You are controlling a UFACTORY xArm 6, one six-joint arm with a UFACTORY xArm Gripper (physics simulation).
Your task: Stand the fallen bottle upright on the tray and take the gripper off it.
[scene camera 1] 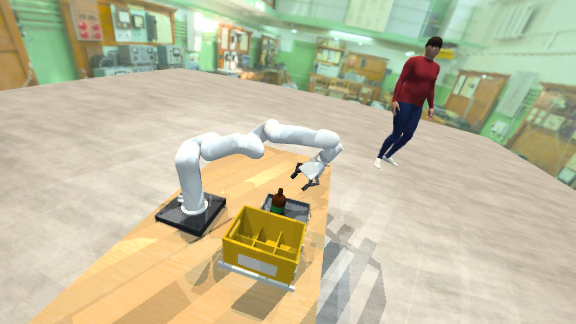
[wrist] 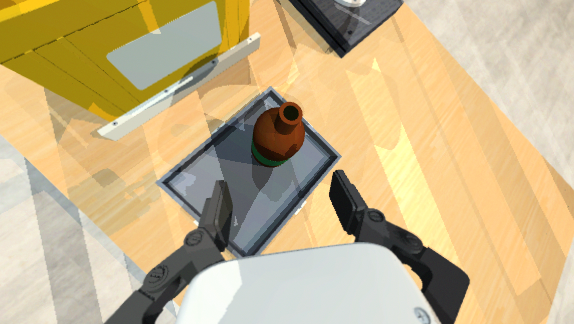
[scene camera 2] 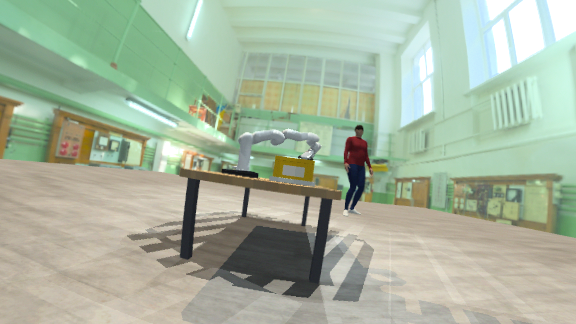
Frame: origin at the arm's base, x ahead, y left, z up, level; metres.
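Where they show: gripper, fingertip midpoint: point(scene camera 1: 296, 184) point(wrist: 281, 187); arm's base, link origin: point(scene camera 1: 195, 206) point(scene camera 2: 242, 171).
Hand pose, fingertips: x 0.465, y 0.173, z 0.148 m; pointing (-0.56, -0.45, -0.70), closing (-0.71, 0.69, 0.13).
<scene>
Each offset is from my fingertips to the top centre of the thing.
A brown bottle {0.024 m down, 0.070 m back, 0.040 m right} point(scene camera 1: 278, 201) point(wrist: 278, 136) with a green label stands upright on the grey tray point(scene camera 1: 304, 205) point(wrist: 188, 209), near one end of it. Its open mouth faces up in the wrist view. In scene camera 2 the bottle and the tray do not show. My gripper point(scene camera 1: 299, 182) point(wrist: 281, 187) is open, with nothing between its fingers. It hangs above and to one side of the tray, apart from the bottle. In the wrist view the bottle shows beyond the fingertips.
A yellow divided crate {0.009 m down, 0.072 m back, 0.318 m right} point(scene camera 1: 260, 263) point(scene camera 2: 294, 169) point(wrist: 100, 75) stands beside the tray, with a pale rail point(scene camera 1: 255, 274) point(wrist: 185, 86) along its foot. The arm's black base plate point(scene camera 1: 172, 219) point(wrist: 345, 37) is bolted on the wooden table point(scene camera 2: 260, 183). A person point(scene camera 1: 416, 82) point(scene camera 2: 356, 152) in red stands beyond the table.
</scene>
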